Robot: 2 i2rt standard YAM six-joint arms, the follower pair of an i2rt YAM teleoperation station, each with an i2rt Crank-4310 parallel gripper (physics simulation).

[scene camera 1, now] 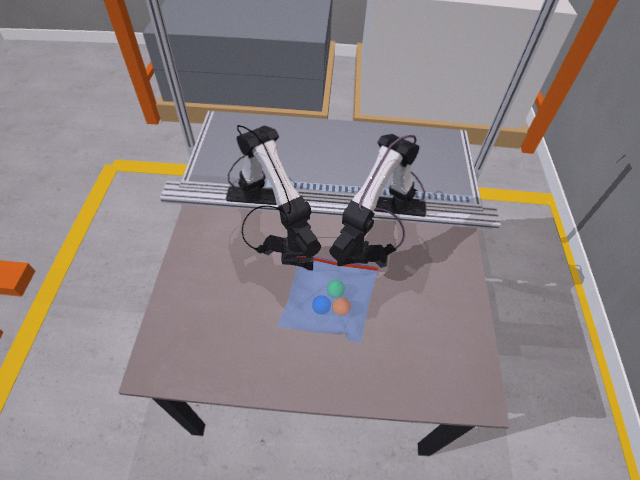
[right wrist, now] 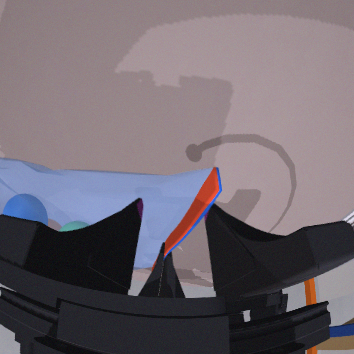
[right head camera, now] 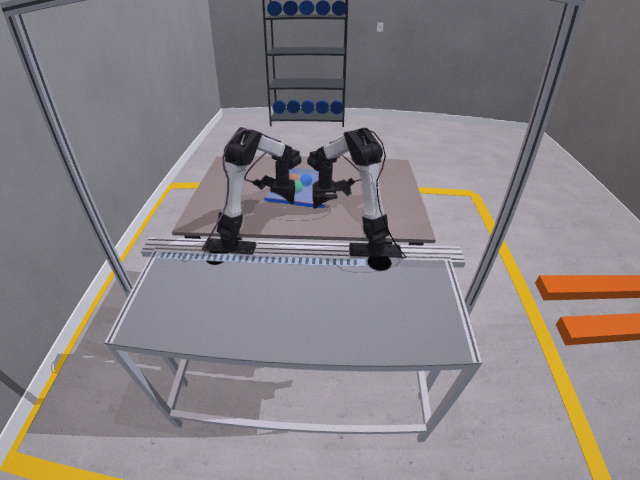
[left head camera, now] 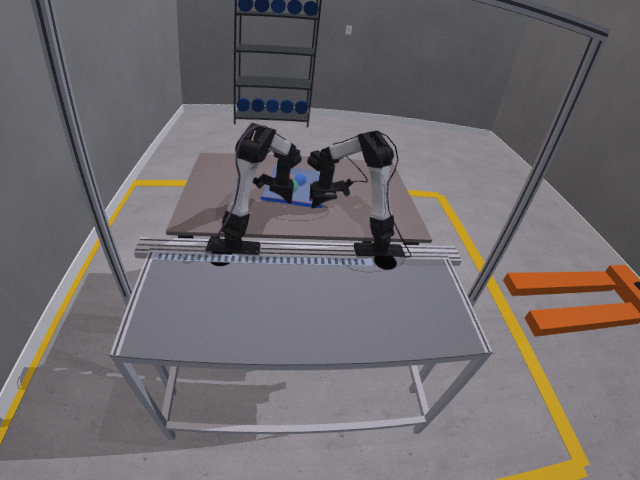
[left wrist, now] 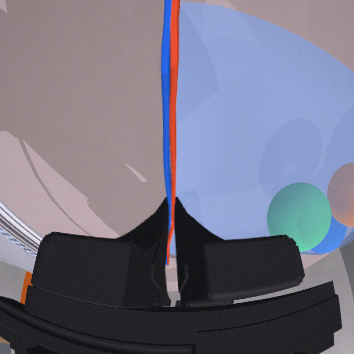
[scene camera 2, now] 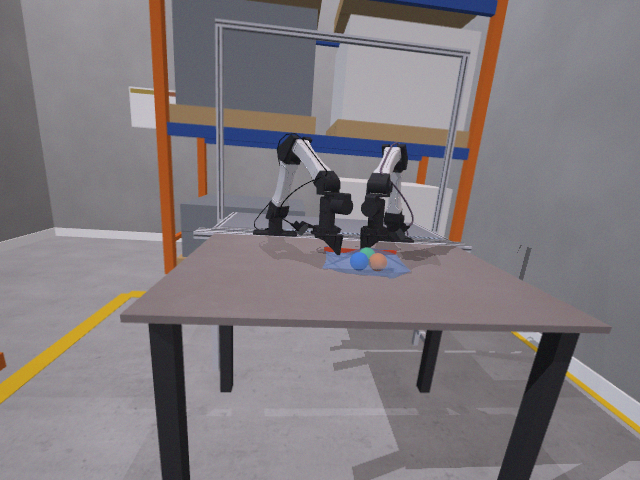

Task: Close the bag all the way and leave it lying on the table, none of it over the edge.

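The translucent blue bag (scene camera 1: 299, 308) (scene camera 2: 336, 267) (left wrist: 225, 100) (right wrist: 100, 187) lies on the table, holding a green ball (scene camera 1: 336, 288), a blue ball (scene camera 1: 321, 304) and an orange ball (scene camera 1: 341, 306). Its red and blue closure strips (scene camera 1: 361, 267) (left wrist: 173, 125) (right wrist: 192, 215) run side by side along the edge nearest the arms; whether they are pressed together is unclear. My left gripper (left wrist: 171, 199) is shut on the closure strips, partway along them. My right gripper (right wrist: 173, 201) is open near one end of the strips, which show between its spread fingers in the right wrist view.
The brown table (scene camera 1: 206, 351) (scene camera 2: 258, 297) extends past the bag on all sides. The two grippers are close together. The arms stand on a metal rail (scene camera 1: 196, 195) beside a grey bench (left head camera: 299, 310). A shelf rack (left head camera: 273, 50) stands beyond the table.
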